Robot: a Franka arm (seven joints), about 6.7 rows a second.
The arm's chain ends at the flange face. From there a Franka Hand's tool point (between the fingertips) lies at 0.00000 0.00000 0.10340 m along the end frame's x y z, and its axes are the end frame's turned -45 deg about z.
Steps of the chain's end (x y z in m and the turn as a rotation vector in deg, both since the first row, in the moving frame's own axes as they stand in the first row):
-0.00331 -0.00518 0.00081 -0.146 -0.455 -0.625
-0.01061 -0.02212 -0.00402 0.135 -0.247 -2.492
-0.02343 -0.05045 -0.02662 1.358 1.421 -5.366
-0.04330 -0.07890 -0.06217 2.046 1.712 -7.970
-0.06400 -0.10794 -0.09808 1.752 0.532 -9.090
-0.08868 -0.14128 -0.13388 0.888 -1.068 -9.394
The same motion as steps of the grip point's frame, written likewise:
0.00055 -0.00639 0.00081 0.218 -0.425 -0.625
0.00799 -0.02363 -0.00402 0.270 -0.079 -2.492
0.02265 -0.05233 -0.02668 -0.045 1.965 -5.366
0.02992 -0.08717 -0.06228 0.236 2.657 -7.970
0.03385 -0.12336 -0.09813 0.863 1.615 -9.090
0.03676 -0.16507 -0.13391 1.383 -0.127 -9.394

